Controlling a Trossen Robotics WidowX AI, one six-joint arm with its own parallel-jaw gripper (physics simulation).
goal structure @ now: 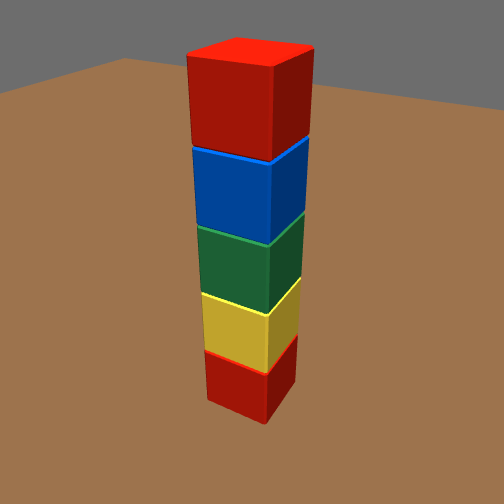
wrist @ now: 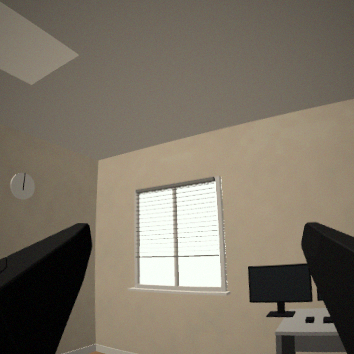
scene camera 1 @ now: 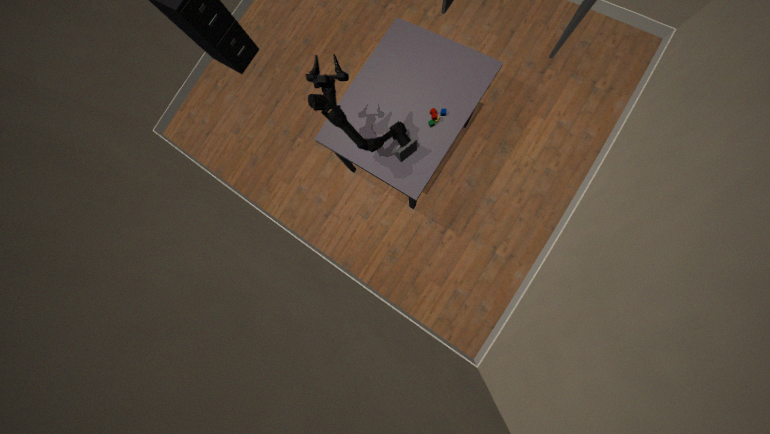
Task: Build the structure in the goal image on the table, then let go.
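Pixels of known places: gripper, fingertip midpoint: (wrist: 197,235) (scene camera 1: 325,54); arm's base at its link origin: (scene camera 1: 405,144).
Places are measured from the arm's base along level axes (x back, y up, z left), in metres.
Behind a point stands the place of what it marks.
In the scene view, small coloured blocks stand close together on the grey table (scene camera 1: 425,59) {y -0.081, x -0.585, z 0.380 m}, near its right edge. Red pieces (scene camera 1: 433,113) {y -0.014, x -0.277, z 0.019 m} are in the middle of the group; whether they are stacked is too small to tell. A blue block (scene camera 1: 443,112) {y -0.048, x -0.345, z -0.013 m} is just to their right, a little apart. A green block (scene camera 1: 431,123) {y -0.049, x -0.235, z -0.009 m} is just below them, and a bit of a yellow piece (scene camera 1: 437,119) {y -0.052, x -0.284, z -0.017 m} shows between. My gripper (scene camera 1: 325,56) {y 0.498, x 0.100, z 0.380 m} (wrist: 197,235) {y 0.498, x 0.100, z 0.380 m} is open and empty, raised far to the left of the blocks, past the table's left edge. No blocks show in the wrist view.
The arm's base (scene camera 1: 406,150) {y 0.036, x 0.039, z -0.047 m} stands on the table's near part, below and left of the blocks. A black drawer cabinet (scene camera 1: 231,45) stands at the upper left of the scene view. The wrist view shows a window (wrist: 177,237), a wall clock (wrist: 22,186) and a monitor (wrist: 280,283) on a desk.
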